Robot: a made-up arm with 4 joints.
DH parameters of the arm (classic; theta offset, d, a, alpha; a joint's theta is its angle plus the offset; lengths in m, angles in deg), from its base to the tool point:
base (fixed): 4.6 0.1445 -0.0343 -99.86
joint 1: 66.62 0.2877 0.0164 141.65
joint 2: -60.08 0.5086 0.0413 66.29
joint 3: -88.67 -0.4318 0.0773 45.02
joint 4: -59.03 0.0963 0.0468 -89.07
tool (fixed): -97.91 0.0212 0 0
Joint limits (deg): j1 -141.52..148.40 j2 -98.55..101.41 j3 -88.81..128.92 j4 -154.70..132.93
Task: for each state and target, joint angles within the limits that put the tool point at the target. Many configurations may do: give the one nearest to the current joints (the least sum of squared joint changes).
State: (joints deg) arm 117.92 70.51 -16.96 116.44
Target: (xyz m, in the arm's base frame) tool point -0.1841 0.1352 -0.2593
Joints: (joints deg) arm 133.18 61.75 -10.18 113.24
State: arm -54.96 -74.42 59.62 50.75
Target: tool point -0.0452 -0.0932 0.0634
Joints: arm -25.76 -96.93 44.86 28.31
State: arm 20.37 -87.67 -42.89 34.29
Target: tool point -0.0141 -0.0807 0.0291
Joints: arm -4.40 -98.10 6.47 46.55
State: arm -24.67 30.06 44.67 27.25
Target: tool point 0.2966 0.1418 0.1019
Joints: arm -33.95 -9.90 38.13 35.10
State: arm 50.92 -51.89 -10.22 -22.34
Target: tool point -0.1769 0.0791 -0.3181
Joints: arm 87.73 -11.82 -24.45 -28.77
